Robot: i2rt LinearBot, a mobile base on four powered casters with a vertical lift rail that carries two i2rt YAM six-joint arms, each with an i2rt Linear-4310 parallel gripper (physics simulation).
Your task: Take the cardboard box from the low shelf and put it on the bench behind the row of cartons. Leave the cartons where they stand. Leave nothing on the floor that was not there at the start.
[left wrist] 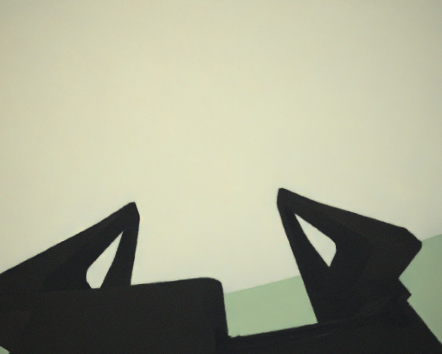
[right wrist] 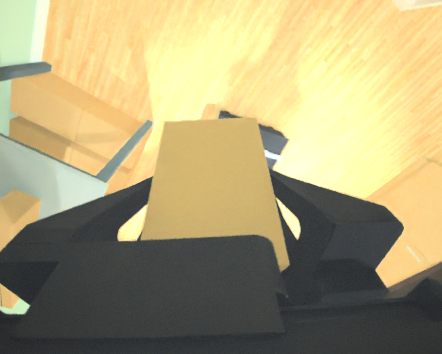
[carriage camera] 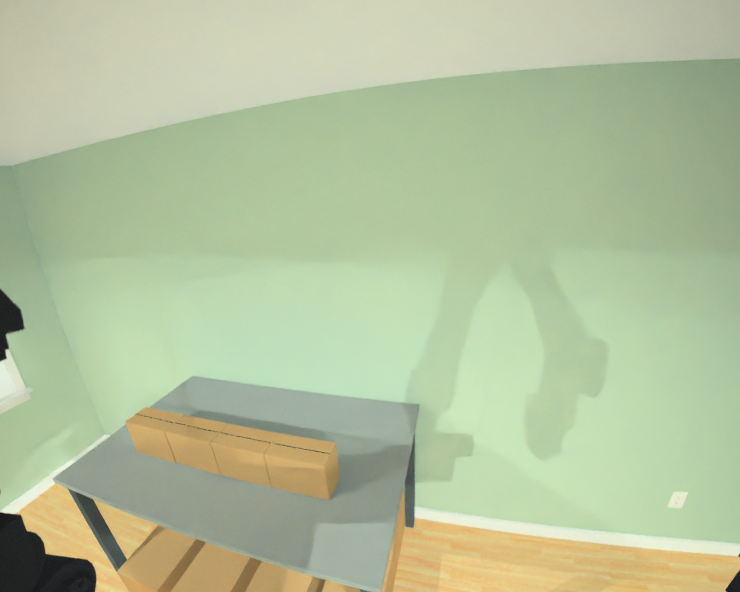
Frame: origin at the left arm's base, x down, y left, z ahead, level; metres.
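Where they show: left gripper, fingertip midpoint: [left wrist: 208, 202]; right gripper, fingertip midpoint: [right wrist: 213, 177].
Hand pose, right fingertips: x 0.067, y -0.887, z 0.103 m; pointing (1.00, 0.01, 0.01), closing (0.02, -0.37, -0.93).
Each offset is from my right fingertips to the centre of the thing. Level surfaces: height alone.
The cardboard box @[dx -0.012, dy +0.007, dz -0.003 m] [right wrist: 212, 150] is between the fingers of my right gripper [right wrist: 213, 177], which is shut on it; the box extends past the fingertips, high above the floor. My left gripper [left wrist: 208, 202] is open and empty, facing the pale ceiling and a strip of green wall. The grey bench @[dx +0.608 m] [carriage camera: 370, 429] [right wrist: 55, 172] stands at the lower left in the carriage view. A row of several cartons @[dx +0.518, dy +1.157, dz +0.803 m] [carriage camera: 240, 453] @[dx +0.518, dy +0.912, dz +0.742 m] [right wrist: 20, 207] stands upright along its top, side by side. A strip of bench top shows behind the row. The held box does not show in the carriage view.
Large cardboard boxes [carriage camera: 209, 564] [right wrist: 90, 117] are under the bench. Another large cardboard surface [right wrist: 412, 215] is at the right in the right wrist view. A dark base part [right wrist: 274, 140] shows past the held box. Black arm parts [carriage camera: 37, 555] are at the carriage view's left edge. A green wall [carriage camera: 308, 308] stands behind the bench.
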